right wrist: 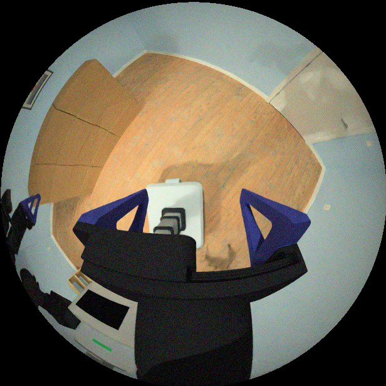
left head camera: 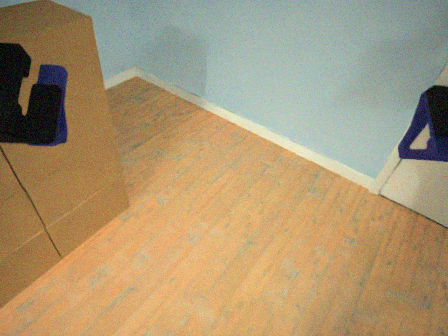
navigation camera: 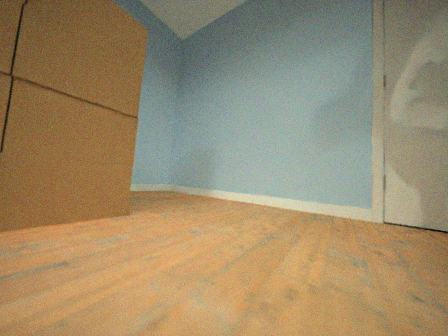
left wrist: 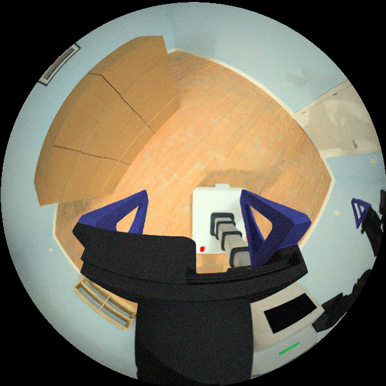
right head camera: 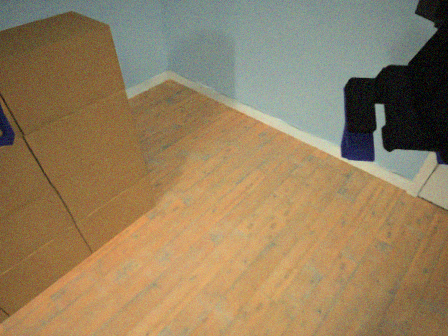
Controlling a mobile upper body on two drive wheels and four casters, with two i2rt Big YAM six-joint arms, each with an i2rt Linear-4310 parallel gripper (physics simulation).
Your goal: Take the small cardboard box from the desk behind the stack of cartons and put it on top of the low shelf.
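Frame: origin at the left arm's base, x left, y back, z up, level; centimetres.
Seen in the pictures: left gripper, fingertip midpoint: (left head camera: 14, 134); right gripper, fingertip midpoint: (left head camera: 438, 155) (right head camera: 390, 154).
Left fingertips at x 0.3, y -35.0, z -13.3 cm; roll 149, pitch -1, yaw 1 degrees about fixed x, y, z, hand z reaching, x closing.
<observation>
A point is followed by its place in that frame.
The stack of large brown cartons (left head camera: 85, 115) @[x 27.3, y -118.5, z -69.2 cm] (right head camera: 90, 140) @[x 34.2, y -110.1, z -74.9 cm] (left wrist: 115, 105) (right wrist: 82, 125) (navigation camera: 75, 125) @[x 36.8, y -107.9, z -99.2 cm] stands at the left of each view. The small cardboard box and the desk do not show. The low wooden shelf (left wrist: 106, 306) (right wrist: 75, 286) is at the lower left in both wrist views, partly hidden in the right wrist view. My left gripper (left wrist: 193, 194) is open and empty, its fingers wide apart above the floor. My right gripper (right wrist: 193, 193) is open and empty too. Both grippers are apart from the cartons.
A blue wall (left head camera: 280, 75) @[x -75.9, y -199.2, z -86.9 cm] (navigation camera: 280, 115) @[x -87.9, y -189.5, z -50.7 cm] with a white skirting board runs behind the wooden floor (left head camera: 225, 225) @[x -37.6, y -114.5, z -141.0 cm]. A pale door (left wrist: 345, 120) (right wrist: 330, 100) (navigation camera: 417, 115) @[x -158.3, y -129.7, z -66.3 cm] is at the right. My white wheeled base (left wrist: 202, 200) (right wrist: 192, 200) shows below the grippers. A framed picture (left wrist: 59, 64) hangs behind the cartons.
</observation>
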